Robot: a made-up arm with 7 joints.
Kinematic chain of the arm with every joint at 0, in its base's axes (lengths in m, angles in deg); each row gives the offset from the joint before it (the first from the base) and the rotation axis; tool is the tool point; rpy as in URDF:
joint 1: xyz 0 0 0.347 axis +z
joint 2: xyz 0 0 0 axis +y
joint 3: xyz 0 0 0.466 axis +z
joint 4: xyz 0.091 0 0 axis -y
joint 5: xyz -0.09 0 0.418 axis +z
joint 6: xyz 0 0 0 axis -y
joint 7: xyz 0.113 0 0 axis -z
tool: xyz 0 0 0 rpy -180 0 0
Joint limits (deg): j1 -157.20..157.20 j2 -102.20..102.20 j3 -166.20..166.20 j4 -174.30..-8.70 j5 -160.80..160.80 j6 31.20..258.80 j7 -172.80..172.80
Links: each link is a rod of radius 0.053 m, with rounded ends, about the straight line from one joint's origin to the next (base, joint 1, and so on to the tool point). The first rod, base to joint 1, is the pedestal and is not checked.
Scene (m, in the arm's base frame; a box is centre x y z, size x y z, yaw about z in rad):
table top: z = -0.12
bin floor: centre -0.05 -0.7 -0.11 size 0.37 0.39 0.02 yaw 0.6
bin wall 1: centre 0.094 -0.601 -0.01 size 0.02 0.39 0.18 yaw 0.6
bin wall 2: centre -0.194 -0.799 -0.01 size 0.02 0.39 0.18 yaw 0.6
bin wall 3: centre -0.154 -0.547 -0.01 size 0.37 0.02 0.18 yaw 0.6
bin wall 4: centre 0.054 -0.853 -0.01 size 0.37 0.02 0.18 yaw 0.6
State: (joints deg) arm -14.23 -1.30 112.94 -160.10 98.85 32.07 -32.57
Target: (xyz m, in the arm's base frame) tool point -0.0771 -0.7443 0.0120
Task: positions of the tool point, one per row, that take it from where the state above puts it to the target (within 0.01 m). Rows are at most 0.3 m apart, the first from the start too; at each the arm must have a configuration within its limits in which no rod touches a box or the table.
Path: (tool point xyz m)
1: -0.3004 0.3026 0.4024
2: -0.4461 0.1951 0.4022
3: -0.5459 0.0171 0.3917
4: -0.5665 -0.2065 0.3711
5: -0.4901 -0.4363 0.3422
6: -0.3192 -0.6282 0.3082
7: -0.0770 -0.7443 0.2730
8: -0.0779 -0.7565 0.1448
9: -0.0770 -0.7443 0.0120

